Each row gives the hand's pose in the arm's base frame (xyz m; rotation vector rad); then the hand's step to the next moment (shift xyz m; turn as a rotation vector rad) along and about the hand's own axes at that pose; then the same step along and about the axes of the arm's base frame.
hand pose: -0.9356 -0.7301 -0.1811 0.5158 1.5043 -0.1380
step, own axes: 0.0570 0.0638 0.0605 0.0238 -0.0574 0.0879
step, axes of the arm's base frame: 0.0854 0.0448 -0.0411 0.0593 -0.0812 -0.0384
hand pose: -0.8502 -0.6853 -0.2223 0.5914 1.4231 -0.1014
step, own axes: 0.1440 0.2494 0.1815 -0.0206 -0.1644 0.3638
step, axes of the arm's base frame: 0.2891 0.1726 -0.0498 0.2554 -0.3067 -0.0226
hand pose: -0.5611 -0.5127 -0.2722 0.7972 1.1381 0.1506
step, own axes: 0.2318 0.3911 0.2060 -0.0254 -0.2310 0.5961
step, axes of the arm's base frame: 0.3869 0.2950 0.1115 0.4330 -0.4707 -0.0191
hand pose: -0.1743 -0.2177 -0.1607 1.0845 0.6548 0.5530
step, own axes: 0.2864 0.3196 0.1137 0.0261 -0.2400 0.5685
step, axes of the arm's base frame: 0.2498 0.2471 0.2714 0.4493 -0.4212 -0.0469
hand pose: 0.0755 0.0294 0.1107 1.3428 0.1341 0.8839
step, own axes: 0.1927 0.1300 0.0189 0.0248 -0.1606 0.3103
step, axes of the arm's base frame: 0.0798 0.1000 0.1950 0.2665 -0.2223 -0.0475
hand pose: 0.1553 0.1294 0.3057 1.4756 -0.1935 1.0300
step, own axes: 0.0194 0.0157 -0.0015 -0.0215 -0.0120 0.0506
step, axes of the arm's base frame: 0.0003 0.0064 0.0242 0.0191 -0.0508 -0.0149
